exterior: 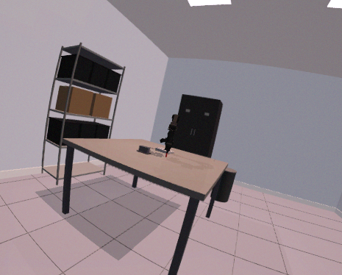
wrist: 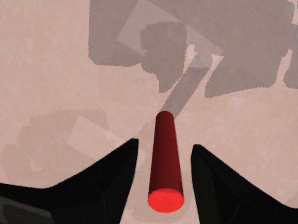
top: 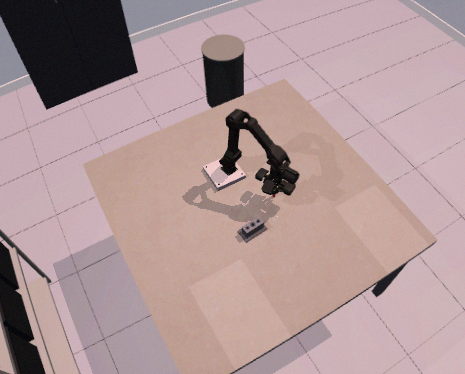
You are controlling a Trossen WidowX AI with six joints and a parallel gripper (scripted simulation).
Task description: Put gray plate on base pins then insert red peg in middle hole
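The gray plate is 7 cm ahead of my gripper tip and 21 cm to the right of it. From my gripper tip the other things lie so: red peg right at my gripper tip; then dark base 7 cm ahead, 20 cm to the right, 3 cm below.
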